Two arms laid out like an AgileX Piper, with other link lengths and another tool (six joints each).
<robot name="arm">
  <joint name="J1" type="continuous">
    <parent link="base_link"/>
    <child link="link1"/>
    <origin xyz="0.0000 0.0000 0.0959" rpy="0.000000 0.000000 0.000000"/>
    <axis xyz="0 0 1"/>
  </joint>
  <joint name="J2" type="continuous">
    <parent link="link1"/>
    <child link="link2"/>
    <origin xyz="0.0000 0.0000 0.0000" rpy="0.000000 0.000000 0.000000"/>
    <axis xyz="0 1 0"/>
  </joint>
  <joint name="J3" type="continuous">
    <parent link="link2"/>
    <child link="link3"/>
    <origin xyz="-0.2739 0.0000 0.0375" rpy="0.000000 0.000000 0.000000"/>
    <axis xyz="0 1 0"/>
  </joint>
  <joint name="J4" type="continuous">
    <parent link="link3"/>
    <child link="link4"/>
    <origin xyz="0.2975 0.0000 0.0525" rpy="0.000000 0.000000 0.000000"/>
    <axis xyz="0.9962 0 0.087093"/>
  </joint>
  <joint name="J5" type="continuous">
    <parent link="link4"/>
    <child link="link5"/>
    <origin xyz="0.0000 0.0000 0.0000" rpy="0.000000 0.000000 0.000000"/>
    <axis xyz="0 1 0"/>
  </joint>
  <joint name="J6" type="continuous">
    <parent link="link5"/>
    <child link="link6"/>
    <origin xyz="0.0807 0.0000 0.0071" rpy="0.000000 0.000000 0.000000"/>
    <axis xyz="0.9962 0 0.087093"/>
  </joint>
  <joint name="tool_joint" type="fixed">
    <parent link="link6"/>
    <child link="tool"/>
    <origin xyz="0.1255 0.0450 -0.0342" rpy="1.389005 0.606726 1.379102"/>
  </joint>
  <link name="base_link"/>
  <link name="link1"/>
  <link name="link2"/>
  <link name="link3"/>
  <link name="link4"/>
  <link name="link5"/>
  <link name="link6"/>
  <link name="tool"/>
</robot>
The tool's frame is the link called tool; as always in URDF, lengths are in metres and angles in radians. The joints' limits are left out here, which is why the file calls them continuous.
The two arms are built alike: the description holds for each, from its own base.
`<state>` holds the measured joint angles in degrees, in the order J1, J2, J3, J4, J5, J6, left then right.
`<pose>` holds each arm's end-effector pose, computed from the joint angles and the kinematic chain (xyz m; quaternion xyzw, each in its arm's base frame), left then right.
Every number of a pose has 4 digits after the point. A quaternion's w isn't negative.
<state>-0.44 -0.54 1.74 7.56 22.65 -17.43 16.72 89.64 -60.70 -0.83 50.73 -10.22</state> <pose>0.1983 0.0448 0.0631 0.3039 0.7286 0.2184 0.5737 0.3013 0.1255 0.0619 0.2328 0.9564 0.0497 0.1693</pose>
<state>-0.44 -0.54 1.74 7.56 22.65 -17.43 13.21 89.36 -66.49 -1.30 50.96 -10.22</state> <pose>0.1983 0.0448 0.0631 0.3039 0.7286 0.2184 0.5737 0.3367 0.1119 0.0940 0.2594 0.9390 0.0654 0.2163</pose>
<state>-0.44 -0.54 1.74 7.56 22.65 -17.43 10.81 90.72 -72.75 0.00 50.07 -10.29</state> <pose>0.1983 0.0448 0.0631 0.3039 0.7286 0.2184 0.5737 0.3719 0.1079 0.1228 0.2823 0.9198 0.0922 0.2563</pose>
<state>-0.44 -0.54 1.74 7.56 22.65 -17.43 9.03 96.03 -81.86 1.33 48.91 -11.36</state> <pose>0.1983 0.0448 0.0631 0.3039 0.7286 0.2184 0.5737 0.4184 0.1066 0.1429 0.2908 0.9042 0.1144 0.2912</pose>
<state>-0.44 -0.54 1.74 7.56 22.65 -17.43 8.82 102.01 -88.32 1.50 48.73 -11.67</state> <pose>0.1983 0.0448 0.0631 0.3039 0.7286 0.2184 0.5737 0.4483 0.1099 0.1379 0.2902 0.9025 0.1169 0.2961</pose>
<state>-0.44 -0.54 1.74 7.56 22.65 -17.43 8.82 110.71 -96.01 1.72 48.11 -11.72</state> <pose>0.1983 0.0448 0.0631 0.3039 0.7286 0.2184 0.5737 0.4843 0.1161 0.1151 0.2910 0.9034 0.1168 0.2925</pose>
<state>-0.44 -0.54 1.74 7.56 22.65 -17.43 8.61 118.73 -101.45 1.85 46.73 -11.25</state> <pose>0.1983 0.0448 0.0631 0.3039 0.7286 0.2184 0.5737 0.5116 0.1192 0.0797 0.2981 0.9046 0.1133 0.2828</pose>
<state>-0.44 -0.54 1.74 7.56 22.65 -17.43 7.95 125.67 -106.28 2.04 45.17 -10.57</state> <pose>0.1983 0.0448 0.0631 0.3039 0.7286 0.2184 0.5737 0.5351 0.1175 0.0470 0.3103 0.9022 0.1118 0.2780</pose>
